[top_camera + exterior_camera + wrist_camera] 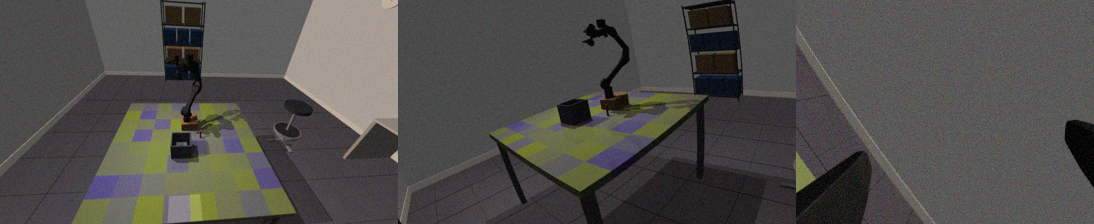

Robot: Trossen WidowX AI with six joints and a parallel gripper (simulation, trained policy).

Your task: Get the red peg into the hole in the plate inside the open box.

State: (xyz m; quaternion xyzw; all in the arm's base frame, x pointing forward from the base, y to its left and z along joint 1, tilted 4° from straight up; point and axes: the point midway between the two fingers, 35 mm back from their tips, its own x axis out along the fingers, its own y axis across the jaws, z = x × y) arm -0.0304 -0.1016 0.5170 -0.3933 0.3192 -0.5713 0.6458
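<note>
Right now the red peg is 55 cm below my gripper tip, 26 cm to the left of it and 19 cm ahead of it. From my gripper tip the other things lie so: pale plate: 55 cm below, 32 cm ahead, 6 cm to the left.
</note>
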